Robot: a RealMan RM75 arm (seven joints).
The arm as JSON. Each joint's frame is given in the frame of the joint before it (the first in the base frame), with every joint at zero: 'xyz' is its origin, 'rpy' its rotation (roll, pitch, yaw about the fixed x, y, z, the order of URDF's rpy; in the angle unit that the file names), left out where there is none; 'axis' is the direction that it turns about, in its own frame. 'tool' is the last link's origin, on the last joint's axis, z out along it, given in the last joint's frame.
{
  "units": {
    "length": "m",
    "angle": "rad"
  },
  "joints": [
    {
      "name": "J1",
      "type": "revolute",
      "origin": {
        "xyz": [
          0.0,
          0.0,
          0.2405
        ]
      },
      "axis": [
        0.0,
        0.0,
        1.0
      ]
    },
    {
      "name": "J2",
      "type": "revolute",
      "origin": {
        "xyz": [
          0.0,
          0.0,
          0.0
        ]
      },
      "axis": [
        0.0,
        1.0,
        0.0
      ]
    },
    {
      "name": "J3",
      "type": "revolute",
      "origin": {
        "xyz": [
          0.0,
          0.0,
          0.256
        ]
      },
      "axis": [
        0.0,
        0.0,
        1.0
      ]
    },
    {
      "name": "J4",
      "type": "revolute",
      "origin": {
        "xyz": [
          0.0,
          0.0,
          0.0
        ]
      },
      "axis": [
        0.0,
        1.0,
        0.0
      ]
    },
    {
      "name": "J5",
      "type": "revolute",
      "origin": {
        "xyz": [
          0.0,
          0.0,
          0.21
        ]
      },
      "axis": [
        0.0,
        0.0,
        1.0
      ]
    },
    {
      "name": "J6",
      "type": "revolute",
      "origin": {
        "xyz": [
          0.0,
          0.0,
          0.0
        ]
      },
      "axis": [
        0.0,
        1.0,
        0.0
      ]
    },
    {
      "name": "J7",
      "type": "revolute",
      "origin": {
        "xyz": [
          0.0,
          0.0,
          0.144
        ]
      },
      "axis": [
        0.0,
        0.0,
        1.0
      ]
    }
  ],
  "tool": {
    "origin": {
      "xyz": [
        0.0,
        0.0,
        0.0
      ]
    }
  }
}
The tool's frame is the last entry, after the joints.
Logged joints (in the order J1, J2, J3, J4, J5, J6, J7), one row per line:
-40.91, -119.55, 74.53, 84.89, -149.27, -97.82, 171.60
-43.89, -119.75, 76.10, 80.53, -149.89, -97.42, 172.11
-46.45, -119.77, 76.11, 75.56, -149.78, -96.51, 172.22
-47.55, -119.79, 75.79, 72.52, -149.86, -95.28, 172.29
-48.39, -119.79, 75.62, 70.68, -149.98, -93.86, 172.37
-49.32, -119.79, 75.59, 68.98, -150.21, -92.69, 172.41
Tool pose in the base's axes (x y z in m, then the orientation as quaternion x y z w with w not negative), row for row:
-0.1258, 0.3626, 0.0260, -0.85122, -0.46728, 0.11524, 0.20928
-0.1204, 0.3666, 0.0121, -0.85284, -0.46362, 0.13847, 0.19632
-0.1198, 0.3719, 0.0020, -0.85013, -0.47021, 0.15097, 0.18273
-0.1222, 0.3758, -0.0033, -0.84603, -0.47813, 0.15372, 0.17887
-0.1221, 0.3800, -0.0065, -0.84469, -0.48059, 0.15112, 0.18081
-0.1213, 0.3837, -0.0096, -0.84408, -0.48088, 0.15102, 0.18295
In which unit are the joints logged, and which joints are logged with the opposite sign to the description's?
The joints are logged in degrees. Opposite sign: J5, J6, J7.
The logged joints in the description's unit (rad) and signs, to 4 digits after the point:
-0.7140, -2.0865, 1.3008, 1.4816, 2.6053, 1.7073, -2.9950
-0.7660, -2.0900, 1.3282, 1.4055, 2.6161, 1.7003, -3.0039
-0.8107, -2.0904, 1.3284, 1.3188, 2.6142, 1.6844, -3.0058
-0.8299, -2.0907, 1.3228, 1.2657, 2.6156, 1.6629, -3.0070
-0.8446, -2.0907, 1.3198, 1.2336, 2.6176, 1.6382, -3.0084
-0.8608, -2.0907, 1.3193, 1.2039, 2.6217, 1.6177, -3.0091

